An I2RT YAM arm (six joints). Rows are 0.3 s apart.
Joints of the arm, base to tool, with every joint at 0 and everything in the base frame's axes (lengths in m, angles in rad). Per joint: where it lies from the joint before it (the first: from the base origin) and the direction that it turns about. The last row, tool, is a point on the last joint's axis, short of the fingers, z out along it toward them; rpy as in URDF.
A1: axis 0 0 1 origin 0 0 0.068
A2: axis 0 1 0 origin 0.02 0.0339 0.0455
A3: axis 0 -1 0 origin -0.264 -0.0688 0
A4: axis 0 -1 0 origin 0.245 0.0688 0.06
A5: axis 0 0 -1 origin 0.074 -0.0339 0.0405
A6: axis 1 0 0 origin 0.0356 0 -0.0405
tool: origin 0 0 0 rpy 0 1.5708 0
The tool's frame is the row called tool.
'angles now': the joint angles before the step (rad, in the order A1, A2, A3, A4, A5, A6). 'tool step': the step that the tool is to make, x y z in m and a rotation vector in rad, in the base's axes. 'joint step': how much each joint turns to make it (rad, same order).
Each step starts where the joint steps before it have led.
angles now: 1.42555 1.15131 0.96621 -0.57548 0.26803 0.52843
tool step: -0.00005 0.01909 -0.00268 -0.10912 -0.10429 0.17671
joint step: 0.00575 0.08738 0.05672 -0.01066 -0.03794 -0.21113
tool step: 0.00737 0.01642 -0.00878 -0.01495 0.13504 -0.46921
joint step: 0.00578 0.13605 0.10804 -0.16389 0.19698 0.47890
